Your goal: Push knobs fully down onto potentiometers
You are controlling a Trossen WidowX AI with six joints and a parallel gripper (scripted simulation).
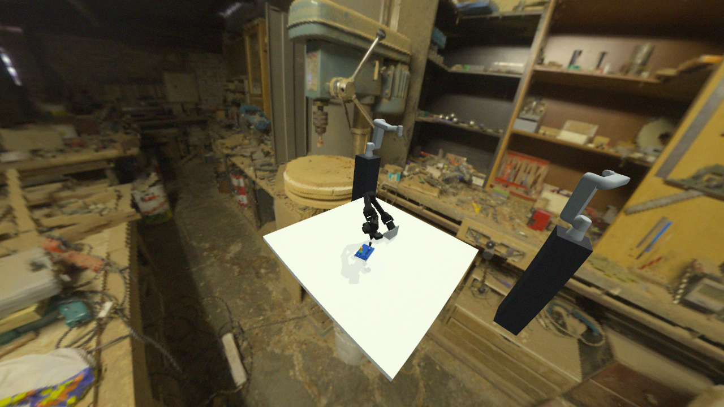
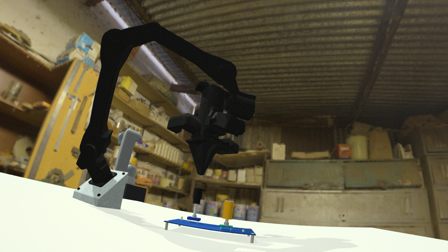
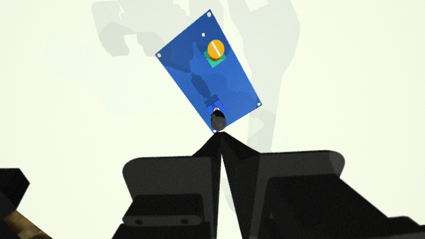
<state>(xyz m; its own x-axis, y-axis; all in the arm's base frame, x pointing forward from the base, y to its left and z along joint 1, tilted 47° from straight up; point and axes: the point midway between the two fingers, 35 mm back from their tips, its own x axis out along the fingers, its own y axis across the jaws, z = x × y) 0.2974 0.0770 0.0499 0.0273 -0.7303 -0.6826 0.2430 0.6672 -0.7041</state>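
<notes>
Now: gripper tip 4 cm above the black knob. Also, from my gripper tip: yellow knob (8 cm ahead, 2 cm to the right, 6 cm below).
</notes>
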